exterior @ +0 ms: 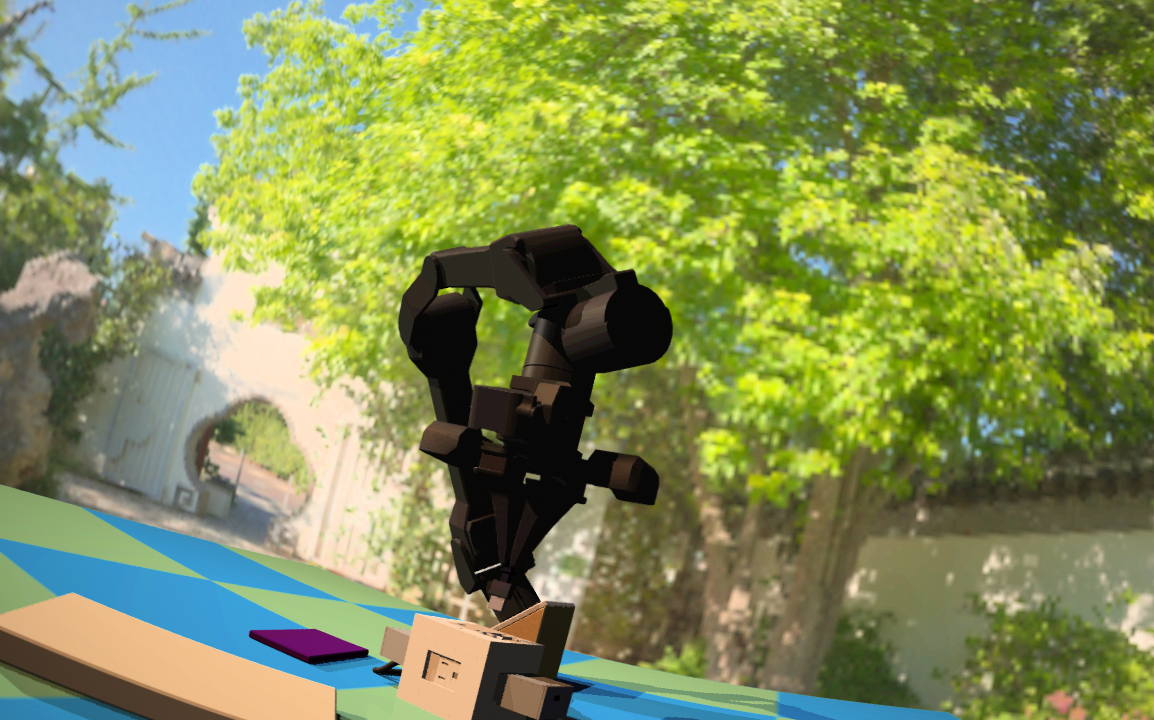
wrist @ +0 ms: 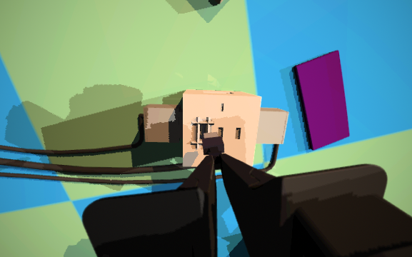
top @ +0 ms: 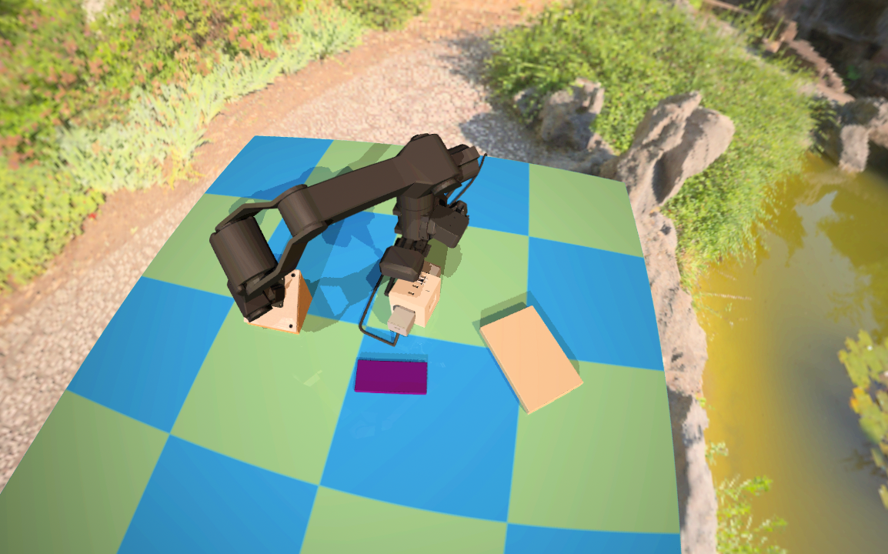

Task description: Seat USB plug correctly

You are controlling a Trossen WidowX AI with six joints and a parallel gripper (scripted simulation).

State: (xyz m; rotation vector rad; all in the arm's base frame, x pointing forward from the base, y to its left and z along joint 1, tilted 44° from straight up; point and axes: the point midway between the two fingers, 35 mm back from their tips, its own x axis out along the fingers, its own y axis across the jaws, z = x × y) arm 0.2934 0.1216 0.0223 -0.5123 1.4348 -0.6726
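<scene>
Right now the USB plug is 20 mm below my gripper tip. From my gripper tip the other things lie so: USB socket 10 mm to the left, 70 mm below; flat tan board 240 mm ahead, 90 mm to the right, 130 mm below; purple flat card 20 mm behind, 180 mm to the right, 130 mm below.
</scene>
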